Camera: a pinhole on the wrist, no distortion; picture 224 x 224 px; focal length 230.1 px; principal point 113.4 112.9 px. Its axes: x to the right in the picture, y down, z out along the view. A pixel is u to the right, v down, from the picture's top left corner.
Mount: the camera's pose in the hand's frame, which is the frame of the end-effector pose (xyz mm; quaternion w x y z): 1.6 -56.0 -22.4 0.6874 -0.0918 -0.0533 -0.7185
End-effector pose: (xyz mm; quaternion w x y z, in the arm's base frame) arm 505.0 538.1 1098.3 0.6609 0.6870 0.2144 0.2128
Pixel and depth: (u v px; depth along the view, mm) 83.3 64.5 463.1
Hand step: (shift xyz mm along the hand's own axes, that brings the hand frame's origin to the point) -66.1 102.0 422.7
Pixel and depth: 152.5 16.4 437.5
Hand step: -158.6 -30.9 429.6
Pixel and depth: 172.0 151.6 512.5
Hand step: 112.7 -84.0 501.1
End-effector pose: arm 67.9 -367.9 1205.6 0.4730 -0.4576 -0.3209 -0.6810
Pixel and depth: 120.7 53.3 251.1
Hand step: -48.9 -9.7 227.9
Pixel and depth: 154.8 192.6 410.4
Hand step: 164.7 -52.0 386.8
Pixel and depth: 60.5 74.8 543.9
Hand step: -51.6 181.0 488.1
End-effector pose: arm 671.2 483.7 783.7 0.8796 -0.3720 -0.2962 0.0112
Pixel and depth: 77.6 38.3 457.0
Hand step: -116.7 113.5 417.1
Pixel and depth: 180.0 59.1 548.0
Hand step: -100.1 -93.7 552.2
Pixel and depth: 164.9 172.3 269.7
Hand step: 84.6 -63.8 250.2
